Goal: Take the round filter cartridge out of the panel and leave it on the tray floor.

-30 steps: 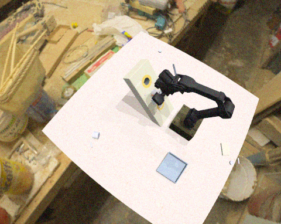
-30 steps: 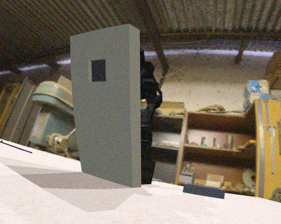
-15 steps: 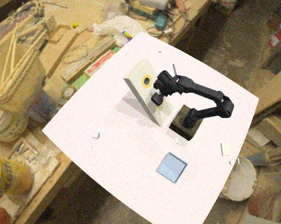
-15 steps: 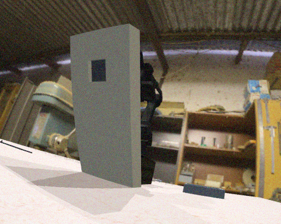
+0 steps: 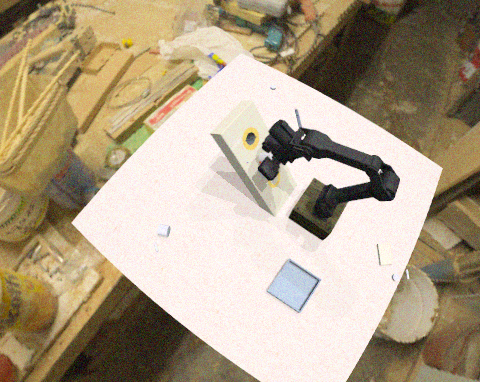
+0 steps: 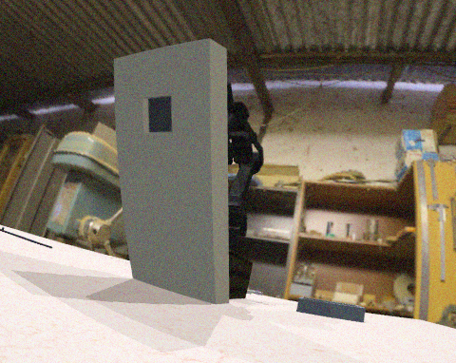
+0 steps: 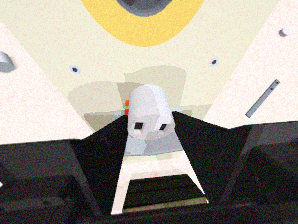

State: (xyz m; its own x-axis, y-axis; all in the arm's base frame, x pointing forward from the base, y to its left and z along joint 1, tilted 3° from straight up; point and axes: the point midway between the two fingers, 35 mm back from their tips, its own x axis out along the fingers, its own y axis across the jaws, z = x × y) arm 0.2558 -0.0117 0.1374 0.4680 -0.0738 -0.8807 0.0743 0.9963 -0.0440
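The grey bracket lies 1 cm behind my gripper tip and 3 cm below it. The rest, counted from my gripper tip: blue tray (32 cm behind, 31 cm to the left, 21 cm below); pale card (60 cm behind, 21 cm below); round white filter cartridge (right at my gripper tip).
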